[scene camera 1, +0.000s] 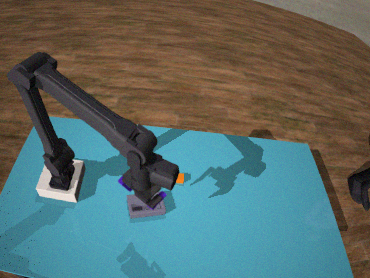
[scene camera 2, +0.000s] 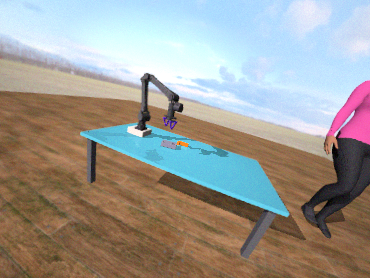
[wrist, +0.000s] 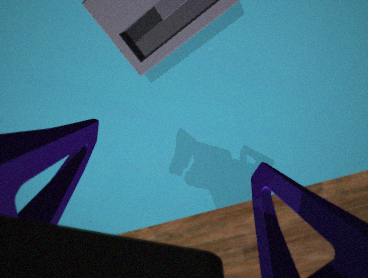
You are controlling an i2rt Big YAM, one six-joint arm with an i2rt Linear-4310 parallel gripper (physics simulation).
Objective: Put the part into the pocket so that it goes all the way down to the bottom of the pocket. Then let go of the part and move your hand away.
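Seen in the pictures: gripper, between the fingertips: (scene camera 1: 142, 199) (scene camera 2: 168, 127) (wrist: 182, 151); arm's base, origin of its link: (scene camera 1: 62, 177) (scene camera 2: 141, 128).
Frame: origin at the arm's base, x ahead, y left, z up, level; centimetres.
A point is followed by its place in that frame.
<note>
The orange part (scene camera 1: 180, 178) {x 49.1, y 9.9, z -2.7 cm} (scene camera 2: 183, 144) {x 45.9, y 9.5, z -4.2 cm} lies on the table outside the pocket, beside the grey block; in scene camera 1 the gripper's body hides much of it. It does not show in the wrist view. The grey block with the pocket (scene camera 1: 146, 213) {x 36.5, y -8.7, z -2.6 cm} (scene camera 2: 169, 144) {x 37.7, y -8.2, z -2.4 cm} (wrist: 107, 16) {x 29.9, y -3.7, z -2.1 cm} lies flat on the table. In the wrist view it is cut off by the top edge, and one dark end of its pocket shows. My gripper (scene camera 1: 142, 191) {x 35.0, y -12.0, z 13.3 cm} (scene camera 2: 170, 126) {x 35.0, y -12.0, z 13.3 cm} (wrist: 182, 151) {x 35.0, y -12.0, z 13.3 cm} is wide open and empty, with purple fingers. It hangs well above the table, near the block and part.
The arm's white base (scene camera 1: 57, 194) {x -0.4, y -7.7, z -1.4 cm} (scene camera 2: 139, 131) {x 3.8, y -7.5, z -0.6 cm} stands at one end of the blue table (scene camera 1: 250, 240) {x 78.7, y -16.7, z -5.7 cm} (scene camera 2: 225, 175) {x 90.7, y -20.3, z -5.7 cm}. The table's edge and the wooden floor show low in the wrist view. A person in a pink top (scene camera 2: 357, 112) stands beyond the table's far end. Arm shadows fall across the table.
</note>
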